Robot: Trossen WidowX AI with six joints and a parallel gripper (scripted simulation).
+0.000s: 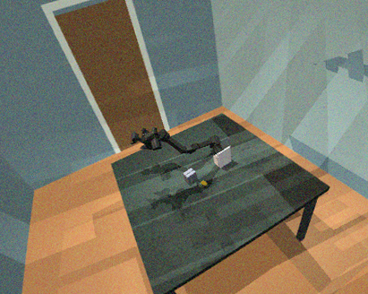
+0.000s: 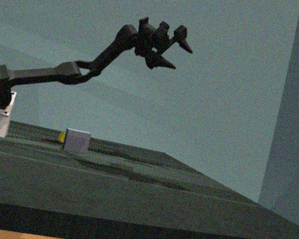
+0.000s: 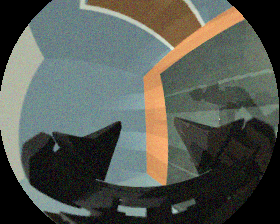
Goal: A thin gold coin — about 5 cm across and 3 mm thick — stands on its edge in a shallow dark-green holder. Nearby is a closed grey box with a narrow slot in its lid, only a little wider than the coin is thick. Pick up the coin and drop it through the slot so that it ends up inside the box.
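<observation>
The coin lies 380 mm below my gripper tip, 350 mm behind it and 270 mm to the left of it.
</observation>
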